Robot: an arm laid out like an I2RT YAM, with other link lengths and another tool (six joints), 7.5 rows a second.
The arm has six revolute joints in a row. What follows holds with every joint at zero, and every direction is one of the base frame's. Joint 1 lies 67.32 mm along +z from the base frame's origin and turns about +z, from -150.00 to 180.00 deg. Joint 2 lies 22.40 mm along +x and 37.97 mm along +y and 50.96 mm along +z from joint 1 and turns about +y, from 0.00 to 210.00 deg. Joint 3 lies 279.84 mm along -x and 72.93 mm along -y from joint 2 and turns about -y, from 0.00 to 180.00 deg. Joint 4 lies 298.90 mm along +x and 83.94 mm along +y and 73.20 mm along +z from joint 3 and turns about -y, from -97.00 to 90.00 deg. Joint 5 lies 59.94 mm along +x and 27.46 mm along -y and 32.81 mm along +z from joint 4 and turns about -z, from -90.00 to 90.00 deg. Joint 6 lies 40.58 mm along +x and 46.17 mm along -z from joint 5 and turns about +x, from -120.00 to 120.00 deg. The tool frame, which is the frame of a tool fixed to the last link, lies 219.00 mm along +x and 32.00 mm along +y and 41.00 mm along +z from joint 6; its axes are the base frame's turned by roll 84.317, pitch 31.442 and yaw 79.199 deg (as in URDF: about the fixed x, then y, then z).
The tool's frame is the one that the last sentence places.
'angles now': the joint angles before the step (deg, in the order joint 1, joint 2, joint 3, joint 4, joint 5, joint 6). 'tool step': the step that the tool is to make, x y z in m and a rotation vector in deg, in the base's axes. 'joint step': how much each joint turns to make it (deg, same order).
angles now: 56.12, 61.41, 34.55, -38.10, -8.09, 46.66
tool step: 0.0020, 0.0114, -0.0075, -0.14, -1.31, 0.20
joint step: 2.30, 2.90, -0.04, 3.70, 1.97, 1.40
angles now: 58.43, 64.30, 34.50, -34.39, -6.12, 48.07
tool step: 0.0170, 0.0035, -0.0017, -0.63, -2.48, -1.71
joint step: 0.29, 2.37, 0.75, 2.44, 3.08, 0.71
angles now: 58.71, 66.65, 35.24, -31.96, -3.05, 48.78
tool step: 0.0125, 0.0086, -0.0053, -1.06, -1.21, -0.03
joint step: -0.08, 4.22, 1.88, 2.03, 1.40, -0.75
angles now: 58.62, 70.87, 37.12, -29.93, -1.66, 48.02
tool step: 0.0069, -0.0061, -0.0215, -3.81, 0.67, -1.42
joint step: 0.01, 4.93, 1.31, 0.03, 1.88, 0.72
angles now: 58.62, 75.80, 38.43, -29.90, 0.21, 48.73
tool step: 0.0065, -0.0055, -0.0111, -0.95, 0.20, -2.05
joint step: -0.45, 1.78, -0.41, 1.26, 0.91, 1.36
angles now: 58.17, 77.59, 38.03, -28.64, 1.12, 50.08
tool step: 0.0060, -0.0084, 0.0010, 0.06, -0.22, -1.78
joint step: -1.04, -1.13, -0.77, -0.21, 0.42, 0.63
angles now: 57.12, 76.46, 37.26, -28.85, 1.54, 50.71
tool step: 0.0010, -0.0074, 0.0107, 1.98, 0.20, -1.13
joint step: -1.65, -4.01, -1.55, -0.92, -1.37, 0.01
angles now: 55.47, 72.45, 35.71, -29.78, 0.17, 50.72
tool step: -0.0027, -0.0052, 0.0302, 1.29, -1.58, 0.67
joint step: -0.10, -6.08, 0.81, -4.92, 0.20, -0.94
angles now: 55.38, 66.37, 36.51, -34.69, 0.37, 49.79
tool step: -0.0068, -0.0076, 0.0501, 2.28, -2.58, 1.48
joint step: 0.01, -8.57, 2.63, -7.85, 0.07, -1.68
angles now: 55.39, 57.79, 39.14, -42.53, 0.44, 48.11
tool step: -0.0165, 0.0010, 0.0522, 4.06, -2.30, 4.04
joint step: 0.06, -7.32, 3.34, -6.04, -2.41, -3.20
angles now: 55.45, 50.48, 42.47, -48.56, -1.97, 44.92
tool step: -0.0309, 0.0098, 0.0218, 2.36, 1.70, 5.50
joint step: 1.47, -2.14, 2.43, -3.69, -4.51, -1.84
